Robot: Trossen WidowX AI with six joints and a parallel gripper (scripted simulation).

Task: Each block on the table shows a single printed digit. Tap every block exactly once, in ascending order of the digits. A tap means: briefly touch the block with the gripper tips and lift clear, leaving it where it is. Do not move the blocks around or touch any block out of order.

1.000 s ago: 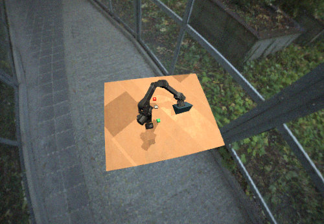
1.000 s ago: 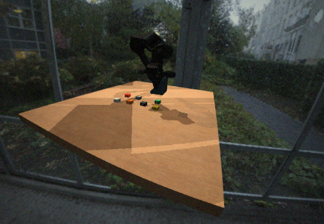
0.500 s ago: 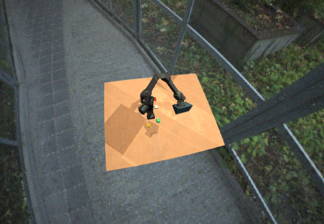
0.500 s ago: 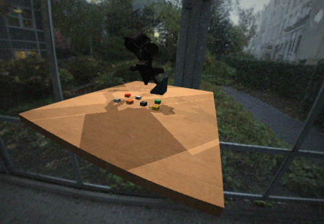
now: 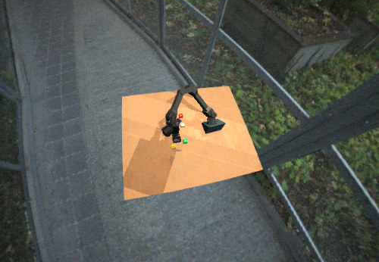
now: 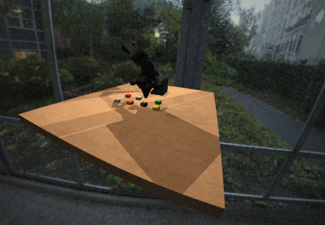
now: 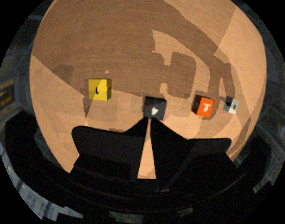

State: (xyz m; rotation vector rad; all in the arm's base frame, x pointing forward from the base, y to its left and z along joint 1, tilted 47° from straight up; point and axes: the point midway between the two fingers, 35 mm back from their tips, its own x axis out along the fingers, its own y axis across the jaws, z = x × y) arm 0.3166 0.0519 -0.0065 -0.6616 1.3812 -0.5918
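Now: gripper tip 1 cm to the left of the black block and 4 cm above it. The rest, counted from my gripper tip: orange block 2 cm ahead, 10 cm to the right, 4 cm below; green block 8 cm behind, 5 cm to the left, 4 cm below; yellow block 2 cm ahead, 8 cm to the left, 4 cm below.
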